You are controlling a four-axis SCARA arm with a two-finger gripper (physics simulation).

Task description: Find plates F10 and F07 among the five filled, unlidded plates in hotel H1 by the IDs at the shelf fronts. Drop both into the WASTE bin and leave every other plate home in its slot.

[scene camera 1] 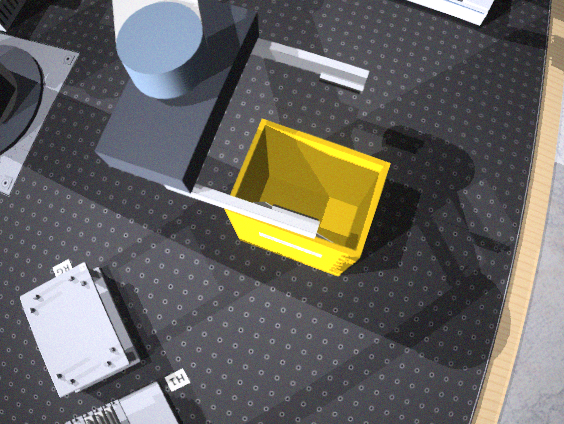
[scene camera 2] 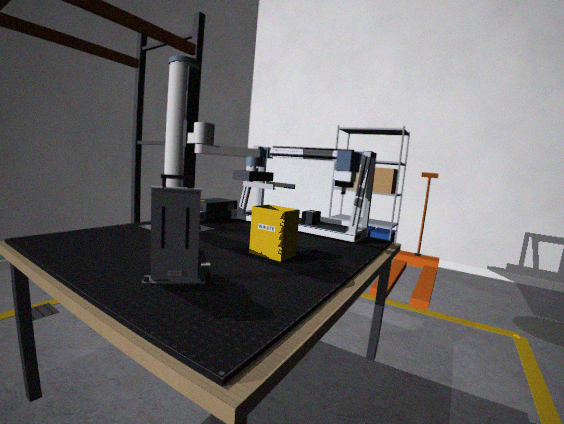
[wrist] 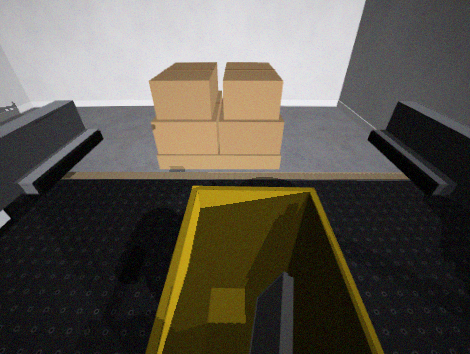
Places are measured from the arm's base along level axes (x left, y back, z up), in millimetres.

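Pixels of known places: gripper, between the fingertips: (scene camera 1: pixel 343 150) (scene camera 2: pixel 284 186) (wrist: pixel 235 119).
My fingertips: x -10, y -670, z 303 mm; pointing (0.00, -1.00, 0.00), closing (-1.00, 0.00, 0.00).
Observation:
For each thing: its top centre in the pictures, then the offset to it from my fingertips. "spot": a spot on its surface instead.
- yellow WASTE bin, centre of its top: (wrist: pixel 258 262) (scene camera 1: pixel 309 185) (scene camera 2: pixel 276 207) dx -16, dy +24, dz -90 mm
- grey slab-like plate, centre of its top: (wrist: pixel 273 330) (scene camera 1: pixel 295 222) dx -38, dy +30, dz -200 mm
- Hotel H1, a spot on its surface: (scene camera 1: pixel 152 407) spot: dx -361, dy +143, dz -282 mm
- white-topped unit, centre of its top: (scene camera 1: pixel 68 329) dx -290, dy +286, dz -220 mm
- tall grey housing, a spot on its surface: (scene camera 2: pixel 175 235) spot: dx -482, dy +79, dz -148 mm
The yellow WASTE bin (scene camera 1: pixel 295 255) (scene camera 2: pixel 265 242) (wrist: pixel 172 300) stands upright on the dark mat. My gripper (scene camera 1: pixel 337 155) (scene camera 2: pixel 282 186) (wrist: pixel 235 119) is open and empty above the bin, its two long fingers spread wide. A grey slab-like plate (wrist: pixel 265 325) stands steeply tilted inside the bin in the wrist view; its ID cannot be read. In scene camera 1 a finger covers most of it. Hotel H1 (scene camera 1: pixel 152 407) shows in part at the bottom left of scene camera 1, beside its H1 label (scene camera 1: pixel 177 380). Its shelf fronts and plate IDs do not show there.
A white-topped unit (scene camera 1: pixel 75 330) stands beside H1, near the RG label. In scene camera 2 a tall grey housing (scene camera 2: pixel 175 235) stands in front of the arm column, and a white gantry frame (scene camera 2: pixel 367 200) stands behind the bin. The wooden table edge (scene camera 1: pixel 520 250) runs along the right.

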